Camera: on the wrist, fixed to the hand. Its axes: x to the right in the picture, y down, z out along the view.
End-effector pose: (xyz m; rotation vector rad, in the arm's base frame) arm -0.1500 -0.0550 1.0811 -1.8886 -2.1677 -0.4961
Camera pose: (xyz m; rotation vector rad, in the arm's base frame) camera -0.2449 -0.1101 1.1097 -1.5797 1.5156 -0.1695
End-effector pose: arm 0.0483 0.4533 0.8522 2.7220 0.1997 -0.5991
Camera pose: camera 0.0255 0.5612 0.8788 0.4974 -2.5025 1.4080
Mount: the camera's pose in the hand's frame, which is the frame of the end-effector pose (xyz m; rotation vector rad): -0.0253 -0.0971 -0.0529 0.2072 1.0573 2.9066
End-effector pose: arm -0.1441 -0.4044 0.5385 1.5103 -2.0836 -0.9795
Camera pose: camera -0.0358 -0.4144 0.5064 -1.3096 -1.1312 0.9631
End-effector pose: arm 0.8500 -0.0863 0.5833 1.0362 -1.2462 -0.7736
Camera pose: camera 0.9040 -0.0884 0.4836 -0.8350 -0.5951 1.8691
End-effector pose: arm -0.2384 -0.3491 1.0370 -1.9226 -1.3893 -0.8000
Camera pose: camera -0.3440 -0.3808 1.0636 -0.9227 1.8210 0.1783
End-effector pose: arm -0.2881 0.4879 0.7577 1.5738 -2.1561 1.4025
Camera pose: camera -0.2197 0.5412 0.8308 2.2400 1.2429 -0.8112
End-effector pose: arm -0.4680 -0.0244 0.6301 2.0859 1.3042 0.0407
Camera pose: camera -0.5762 0.0095 0.6256 -1.3802 1.7147 -1.5191
